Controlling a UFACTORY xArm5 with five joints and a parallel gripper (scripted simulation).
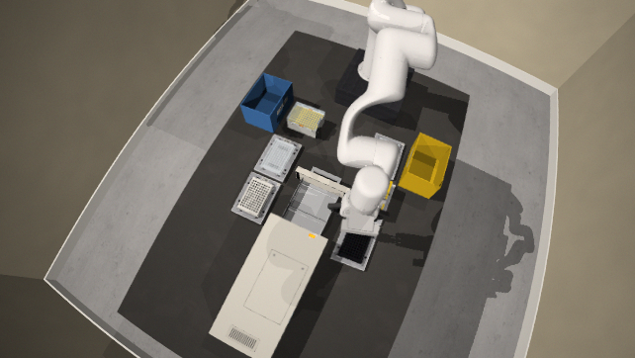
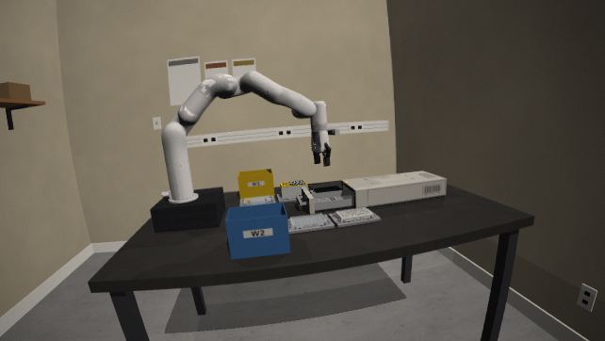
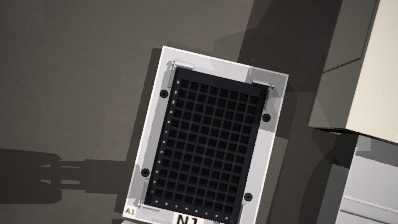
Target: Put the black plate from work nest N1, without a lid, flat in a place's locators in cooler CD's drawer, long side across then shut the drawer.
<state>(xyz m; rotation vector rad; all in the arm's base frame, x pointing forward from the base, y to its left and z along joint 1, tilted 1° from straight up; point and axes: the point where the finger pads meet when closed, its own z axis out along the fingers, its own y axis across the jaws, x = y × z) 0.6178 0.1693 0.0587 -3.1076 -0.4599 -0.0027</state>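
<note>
Right now my hand is 30 mm short of the black plate, 40 mm to the right of it and 150 mm above it. Also, from my hand: cooler CD: 150 mm ahead, 150 mm to the right, 120 mm below; work nest N1: 30 mm ahead, 40 mm to the left, 160 mm below; drawer: 150 mm to the right, 130 mm below.
</note>
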